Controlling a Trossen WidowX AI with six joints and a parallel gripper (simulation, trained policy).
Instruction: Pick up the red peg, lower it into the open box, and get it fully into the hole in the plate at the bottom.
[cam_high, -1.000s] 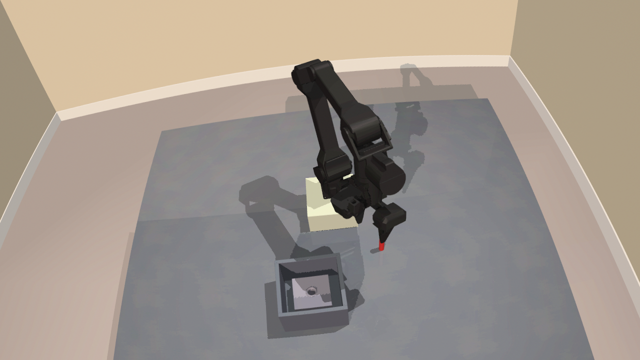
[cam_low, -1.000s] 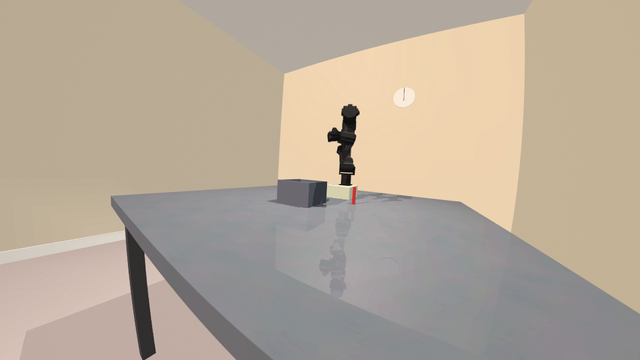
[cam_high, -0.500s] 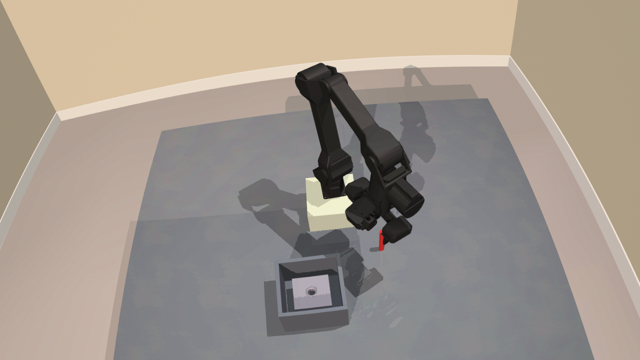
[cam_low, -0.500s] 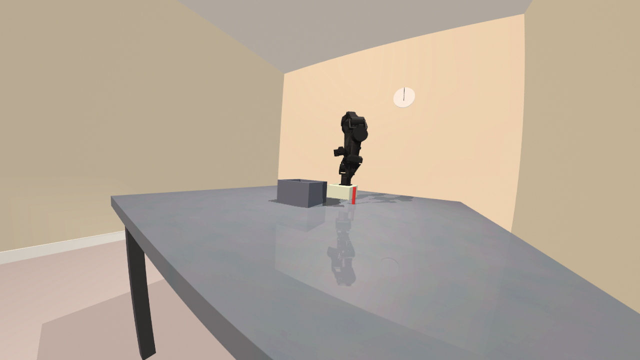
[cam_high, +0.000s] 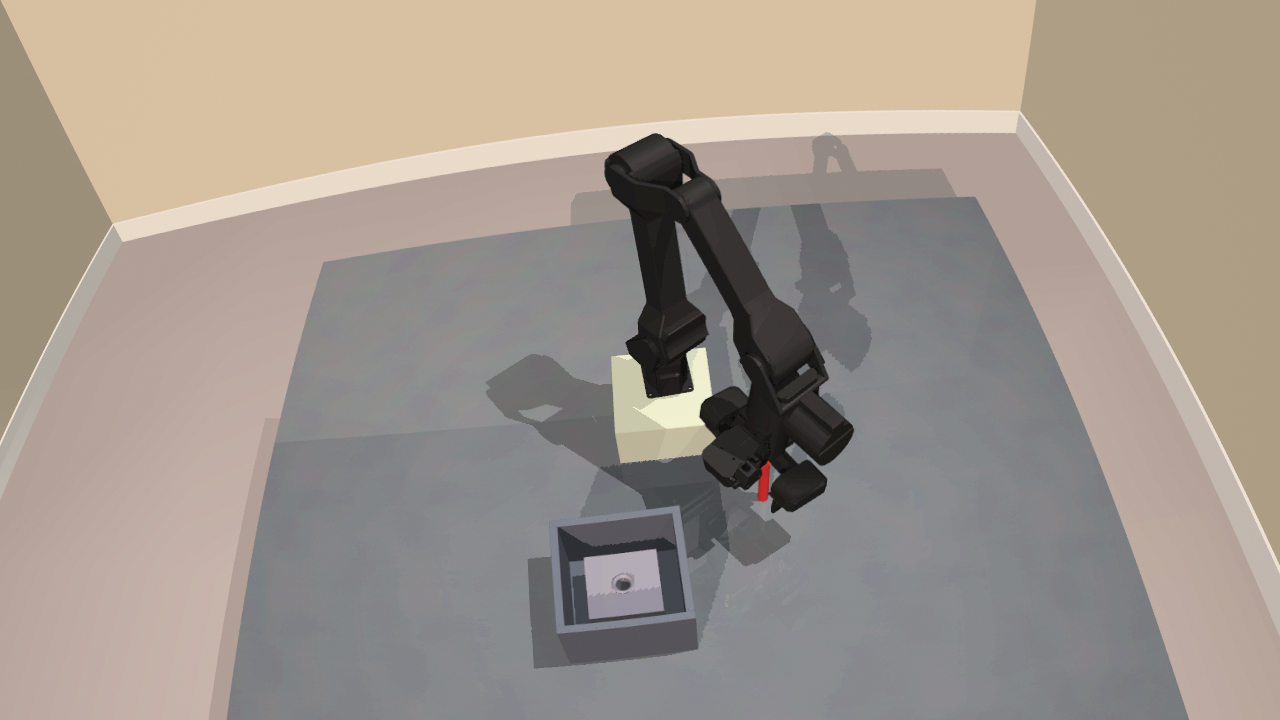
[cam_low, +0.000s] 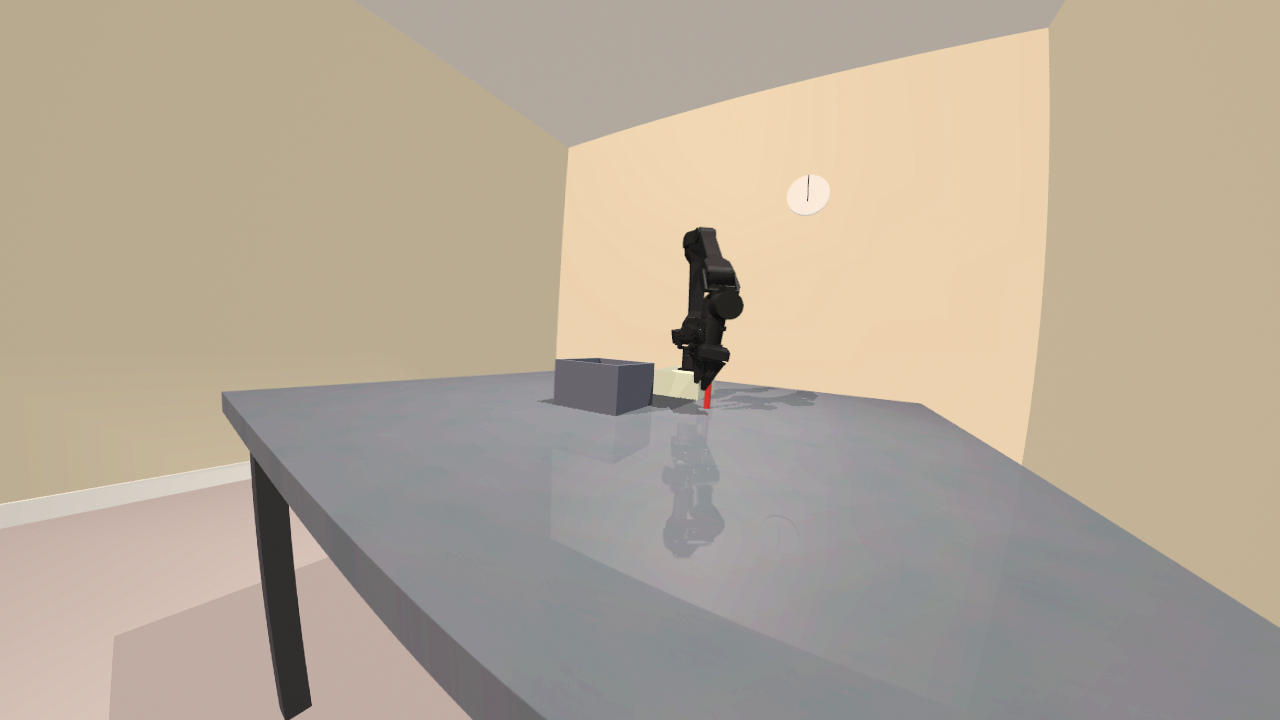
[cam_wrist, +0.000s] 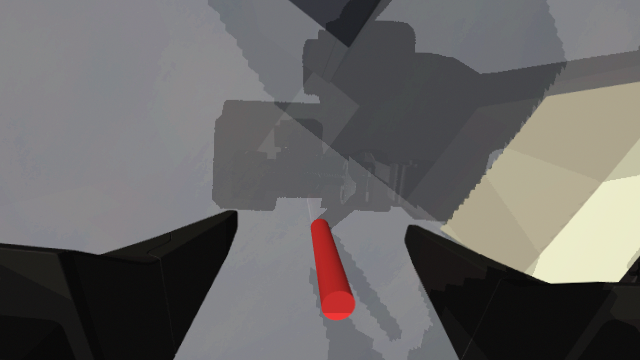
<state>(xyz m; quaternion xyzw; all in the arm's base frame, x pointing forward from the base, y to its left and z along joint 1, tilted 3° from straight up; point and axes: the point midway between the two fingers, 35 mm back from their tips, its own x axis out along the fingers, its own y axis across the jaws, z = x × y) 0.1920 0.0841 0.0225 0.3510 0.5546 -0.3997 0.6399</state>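
Right now my gripper tip is 1 cm past the red peg, 2 cm to the right of it and 1 cm above it. From my gripper tip the other things lie so: grey box: 11 cm ahead, 18 cm to the right, 2 cm below; pale plate: 11 cm ahead, 18 cm to the right.
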